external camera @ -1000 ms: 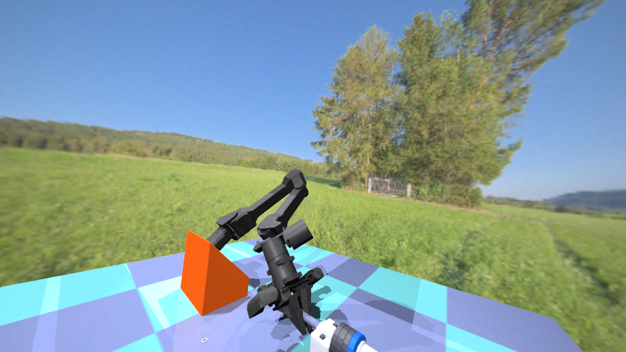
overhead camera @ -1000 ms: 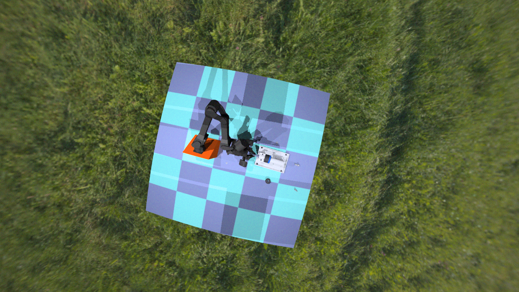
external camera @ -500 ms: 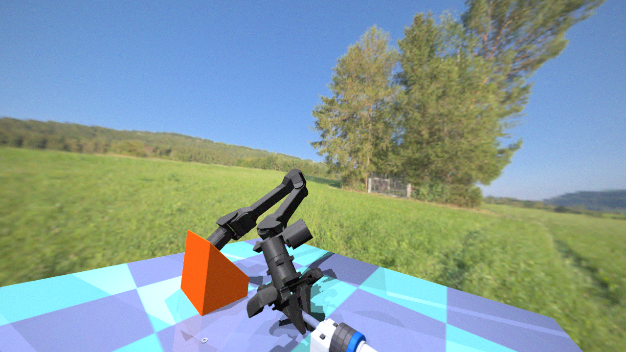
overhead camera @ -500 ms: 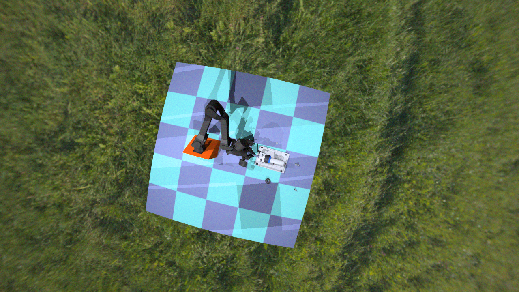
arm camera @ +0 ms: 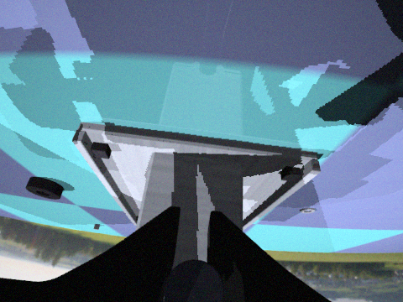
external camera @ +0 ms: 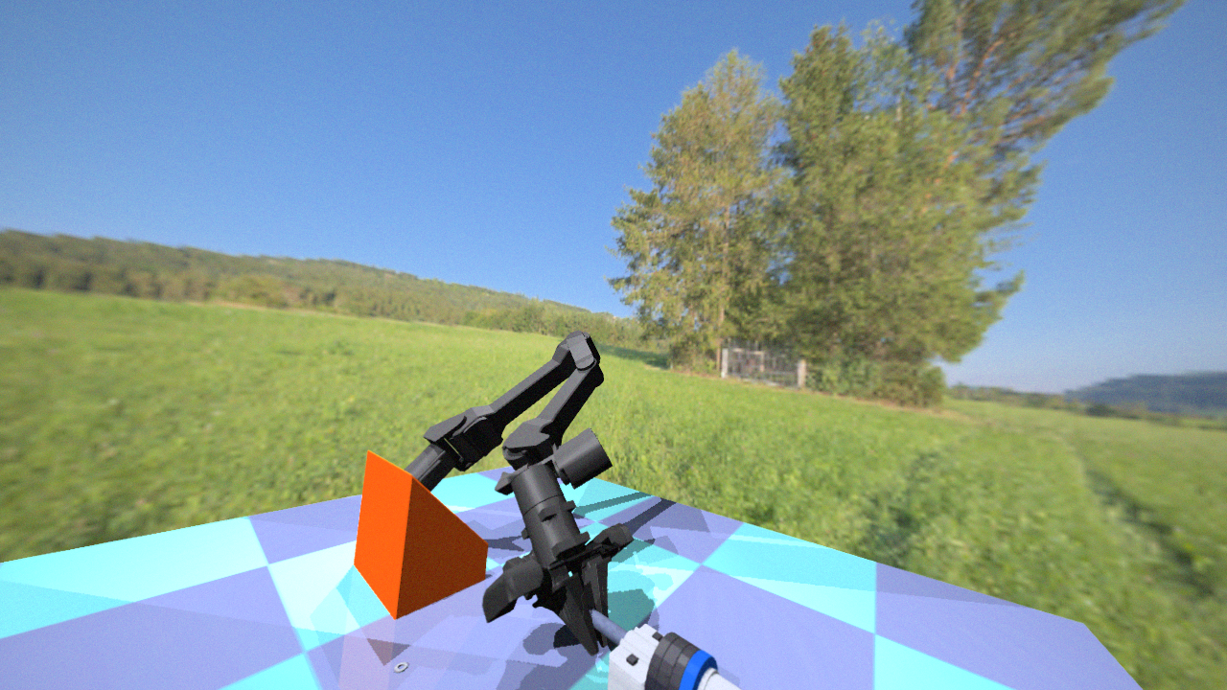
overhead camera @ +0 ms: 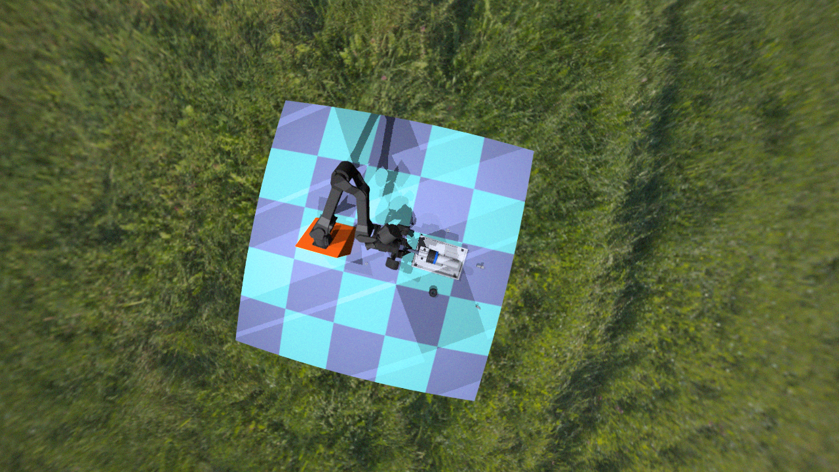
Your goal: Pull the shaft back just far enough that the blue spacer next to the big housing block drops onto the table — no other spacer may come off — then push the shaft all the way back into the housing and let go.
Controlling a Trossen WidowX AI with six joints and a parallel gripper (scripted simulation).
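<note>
Right now the grey shaft is 40 mm ahead of my gripper tip and 30 mm above it. Also, from my gripper tip: black spacer: 90 mm ahead, 20 mm above; white baseplate: 140 mm ahead, 10 mm below; blue spacer: 110 mm ahead, 20 mm above.
</note>
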